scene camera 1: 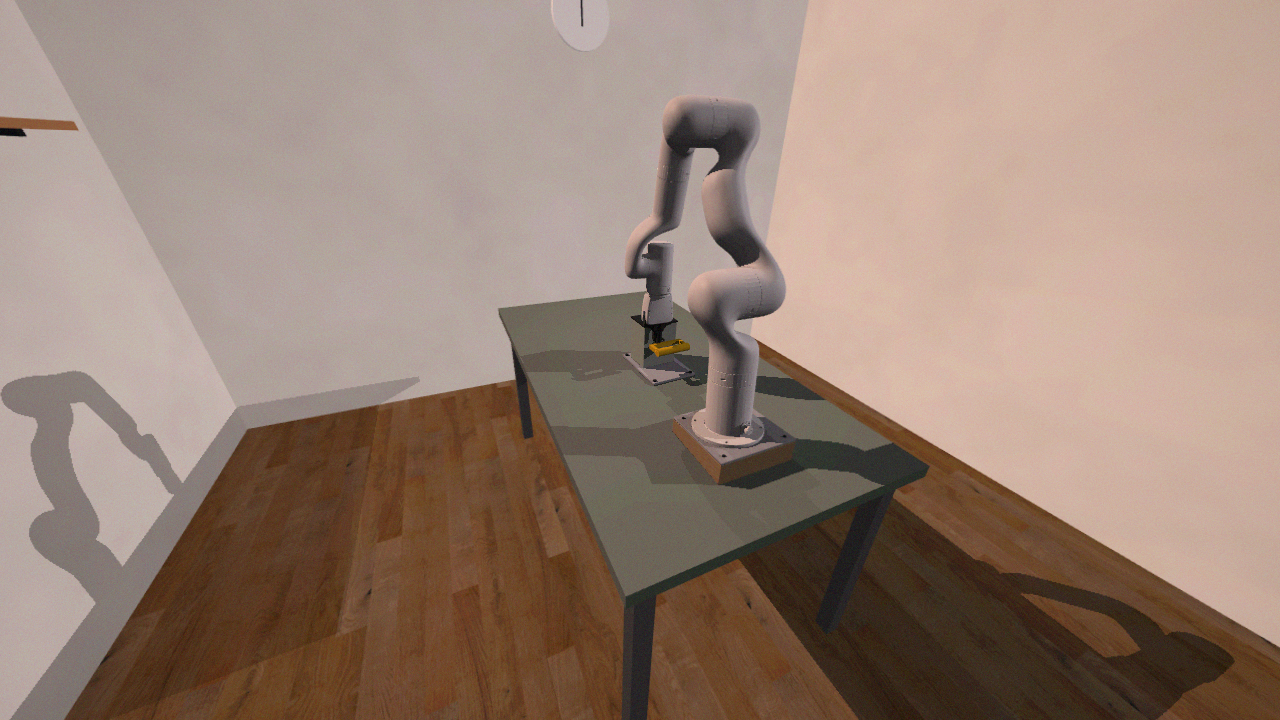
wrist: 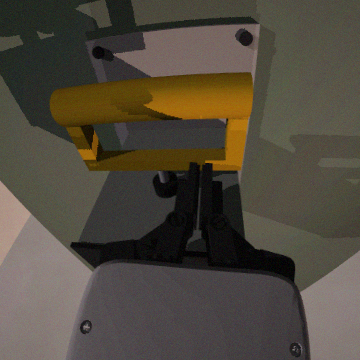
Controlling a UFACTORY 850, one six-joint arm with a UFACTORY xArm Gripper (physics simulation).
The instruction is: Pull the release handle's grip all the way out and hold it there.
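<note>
The release handle's yellow grip (scene camera 1: pixel 669 347) (wrist: pixel 155 99) is a thick round bar joined by two side arms to a flat rear bar. It stands out in front of a dark upright plate (wrist: pixel 125 200), above a grey base plate (scene camera 1: pixel 660 375) (wrist: pixel 200 50). My gripper (scene camera 1: pixel 658 338) (wrist: pixel 200 175) is shut with nothing between its fingers. Its fingertips are at the rear bar's edge, right of its middle in the wrist view, on the upright plate's side of the grip. Whether they touch the bar cannot be told.
A short rod with a black round end (wrist: pixel 165 185) shows left of the fingers, behind the grip. Black bolts (wrist: pixel 244 37) stand at the base plate's corners. The green table (scene camera 1: pixel 608 402) carries the robot's wooden base block (scene camera 1: pixel 751 458) nearer the scene camera.
</note>
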